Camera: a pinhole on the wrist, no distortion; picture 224 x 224 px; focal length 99.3 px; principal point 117.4 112.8 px. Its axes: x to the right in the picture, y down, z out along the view. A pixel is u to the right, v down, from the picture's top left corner.
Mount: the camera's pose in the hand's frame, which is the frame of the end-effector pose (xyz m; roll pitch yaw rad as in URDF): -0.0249 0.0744 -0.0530 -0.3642 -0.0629 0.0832
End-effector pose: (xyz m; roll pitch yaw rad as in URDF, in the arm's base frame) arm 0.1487 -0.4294 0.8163 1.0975 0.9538 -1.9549
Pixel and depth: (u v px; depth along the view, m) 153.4 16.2 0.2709
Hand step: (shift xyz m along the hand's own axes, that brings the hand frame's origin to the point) 0.0635 -0.0685 0.2995
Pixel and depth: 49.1 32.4 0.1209
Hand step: -0.1128 0.0185 0.0893
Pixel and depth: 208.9 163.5 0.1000
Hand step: 0.0551 0.1647 0.0279
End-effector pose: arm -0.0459 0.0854 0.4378 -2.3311 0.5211 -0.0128
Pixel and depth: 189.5 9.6 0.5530
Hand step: 0.3575 -0.2349 0.6923
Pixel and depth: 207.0 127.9 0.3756
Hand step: 0.2759 0.2873 0.2983
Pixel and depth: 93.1 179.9 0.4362
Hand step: -0.1858 0.4933 0.2423
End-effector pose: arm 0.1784 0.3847 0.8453 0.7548 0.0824 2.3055
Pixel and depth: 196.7 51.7 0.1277
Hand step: 0.0696 0.0543 0.1004
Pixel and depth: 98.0 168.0 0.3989
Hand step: -0.1498 0.4145 0.2353
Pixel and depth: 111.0 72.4 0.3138
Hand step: -0.0656 0.0635 0.2838
